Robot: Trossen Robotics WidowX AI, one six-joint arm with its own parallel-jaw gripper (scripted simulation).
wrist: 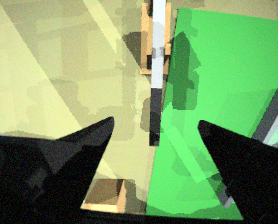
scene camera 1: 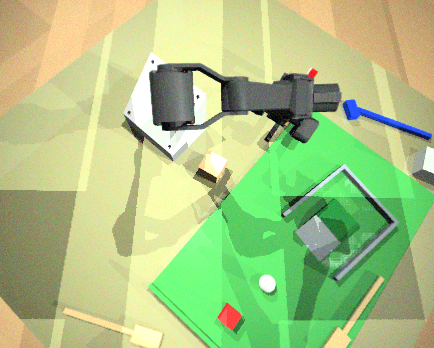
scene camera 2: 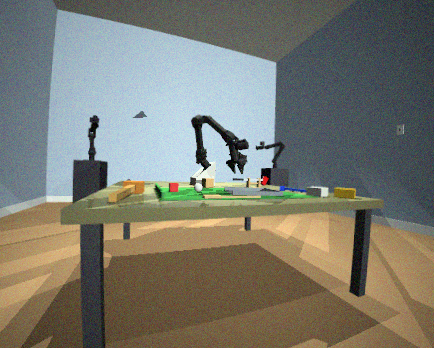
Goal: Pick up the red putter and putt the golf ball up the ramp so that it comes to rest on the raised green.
Labels:
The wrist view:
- gripper
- tan cube
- green mat
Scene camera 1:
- gripper
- blue putter
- green mat
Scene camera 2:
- green mat

